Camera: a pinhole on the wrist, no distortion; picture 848 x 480 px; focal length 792.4 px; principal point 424.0 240.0 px. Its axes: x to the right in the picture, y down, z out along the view. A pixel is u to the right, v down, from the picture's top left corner.
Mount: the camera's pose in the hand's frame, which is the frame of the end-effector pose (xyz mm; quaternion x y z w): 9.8 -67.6 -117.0 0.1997 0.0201 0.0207 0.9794
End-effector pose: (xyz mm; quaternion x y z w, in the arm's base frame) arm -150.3 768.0 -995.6 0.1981 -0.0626 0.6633 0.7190
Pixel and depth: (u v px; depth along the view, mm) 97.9 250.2 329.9
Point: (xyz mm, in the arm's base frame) 65.3 586.7 -899.0
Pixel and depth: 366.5 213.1 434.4
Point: 144.5 654.9 -793.0
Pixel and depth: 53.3 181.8 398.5
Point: 127.8 522.3 -880.4
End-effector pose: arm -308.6 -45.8 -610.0 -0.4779 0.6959 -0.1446 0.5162
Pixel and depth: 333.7 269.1 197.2
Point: -178.7 -92.9 -540.3
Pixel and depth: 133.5 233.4 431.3
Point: 62.6 16.8 -484.9
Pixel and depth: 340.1 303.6 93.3
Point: -282.3 -106.3 -532.7
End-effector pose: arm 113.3 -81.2 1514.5 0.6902 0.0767 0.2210 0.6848
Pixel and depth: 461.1 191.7 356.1
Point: 279.6 -235.3 1309.4
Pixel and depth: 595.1 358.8 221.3
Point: 237.0 -137.0 1412.7
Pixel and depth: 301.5 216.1 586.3
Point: 300.6 -467.4 1208.4
